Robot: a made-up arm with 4 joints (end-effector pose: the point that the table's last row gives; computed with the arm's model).
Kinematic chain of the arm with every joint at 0, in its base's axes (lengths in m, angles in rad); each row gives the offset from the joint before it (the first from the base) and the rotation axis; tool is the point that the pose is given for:
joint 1: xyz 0 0 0.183 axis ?
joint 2: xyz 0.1 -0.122 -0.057 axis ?
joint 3: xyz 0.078 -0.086 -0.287 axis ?
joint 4: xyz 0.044 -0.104 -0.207 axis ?
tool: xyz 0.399 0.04 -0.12
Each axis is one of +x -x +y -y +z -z.
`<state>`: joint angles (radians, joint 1 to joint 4).
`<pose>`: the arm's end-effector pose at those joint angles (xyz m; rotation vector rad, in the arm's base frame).
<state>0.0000 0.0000 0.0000 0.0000</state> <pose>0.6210 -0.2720 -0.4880 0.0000 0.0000 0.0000</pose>
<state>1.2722 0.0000 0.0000 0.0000</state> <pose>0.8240 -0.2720 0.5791 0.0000 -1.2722 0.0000</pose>
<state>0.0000 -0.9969 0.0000 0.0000</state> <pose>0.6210 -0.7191 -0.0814 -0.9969 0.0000 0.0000</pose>
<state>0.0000 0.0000 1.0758 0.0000</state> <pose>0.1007 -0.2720 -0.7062 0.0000 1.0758 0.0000</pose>
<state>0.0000 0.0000 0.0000 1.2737</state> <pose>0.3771 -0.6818 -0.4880 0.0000 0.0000 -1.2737</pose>
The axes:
joint 1: -y
joint 2: +x
joint 3: +y
joint 4: -z

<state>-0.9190 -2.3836 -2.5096 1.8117</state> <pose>0.5243 0.2834 0.1036 0.6034 -0.1217 0.7567</pose>
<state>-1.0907 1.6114 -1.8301 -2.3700</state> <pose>0.2791 0.3392 -0.3067 -0.4169 -0.3464 0.6782</pose>
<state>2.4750 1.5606 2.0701 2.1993</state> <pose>0.3929 -0.1360 0.6286 -0.1694 -1.0091 -0.8091</pose>
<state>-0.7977 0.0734 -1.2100 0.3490</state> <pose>0.3903 -0.4102 -0.3257 0.1114 -0.4017 -0.4063</pose>
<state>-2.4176 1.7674 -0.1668 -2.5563</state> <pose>0.1014 0.5269 0.1802 1.3118 -0.0827 0.1016</pose>
